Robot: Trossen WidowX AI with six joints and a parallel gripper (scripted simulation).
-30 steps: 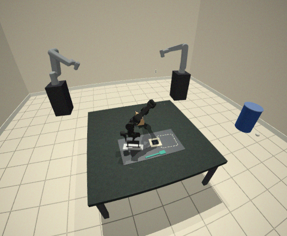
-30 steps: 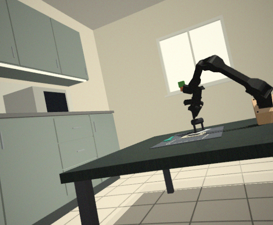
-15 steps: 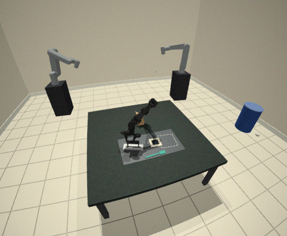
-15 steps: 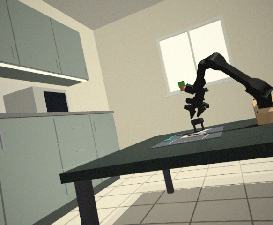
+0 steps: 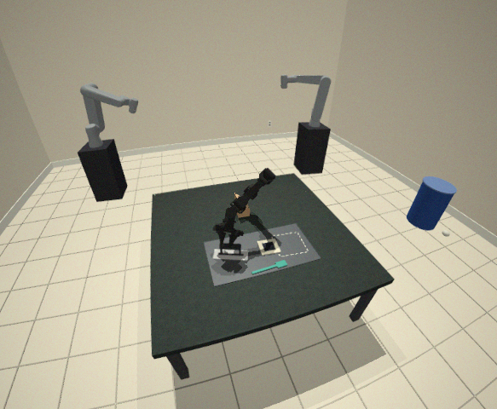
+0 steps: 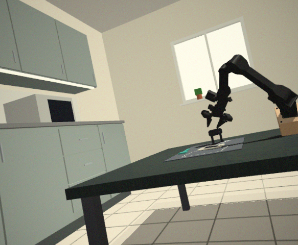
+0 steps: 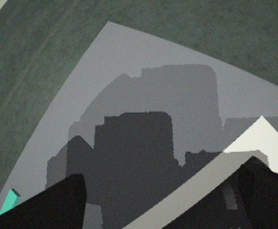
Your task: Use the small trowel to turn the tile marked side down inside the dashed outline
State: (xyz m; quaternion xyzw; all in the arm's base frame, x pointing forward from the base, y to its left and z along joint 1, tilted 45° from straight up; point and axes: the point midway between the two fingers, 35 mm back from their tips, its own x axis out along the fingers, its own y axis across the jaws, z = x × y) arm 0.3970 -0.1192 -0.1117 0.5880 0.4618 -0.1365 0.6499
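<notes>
Now: gripper tip 20 mm past the grey mat, 210 mm to the right of it and 120 mm above it. Also, from my gripper tip: teal trowel 120 mm ahead, 250 mm to the left, 100 mm below; tile 40 mm behind, 270 mm to the left, 100 mm below.
</notes>
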